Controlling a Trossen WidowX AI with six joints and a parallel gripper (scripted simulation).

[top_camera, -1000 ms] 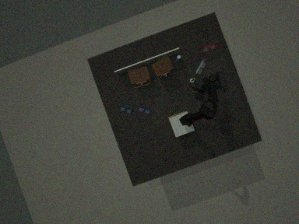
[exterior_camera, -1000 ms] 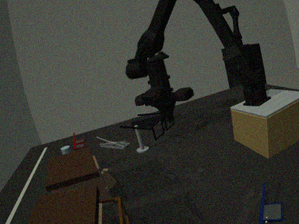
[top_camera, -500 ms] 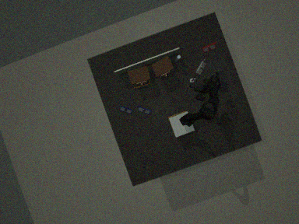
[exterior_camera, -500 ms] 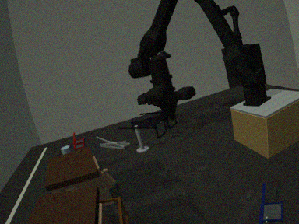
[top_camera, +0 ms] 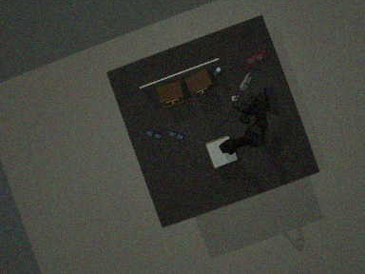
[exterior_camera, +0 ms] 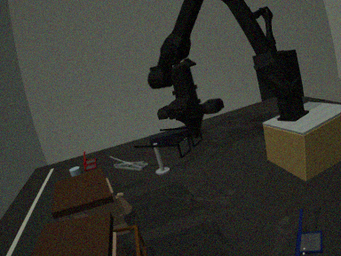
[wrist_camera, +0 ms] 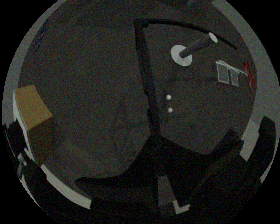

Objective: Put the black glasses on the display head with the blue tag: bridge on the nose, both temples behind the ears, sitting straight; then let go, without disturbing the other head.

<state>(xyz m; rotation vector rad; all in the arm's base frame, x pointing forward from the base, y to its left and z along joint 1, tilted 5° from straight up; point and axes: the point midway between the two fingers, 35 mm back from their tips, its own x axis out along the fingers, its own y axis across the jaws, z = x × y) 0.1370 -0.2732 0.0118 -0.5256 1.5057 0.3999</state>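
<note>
Right now my gripper tip is 12 cm short of the white stand and 4 cm above it. Also, from my gripper tip: pale blue tag (36 cm ahead, 2 cm to the left, 1 cm below); white strip (48 cm ahead, 27 cm to the left, 1 cm below); black bar (24 cm to the right, 4 cm below, 2 cm behind).
</note>
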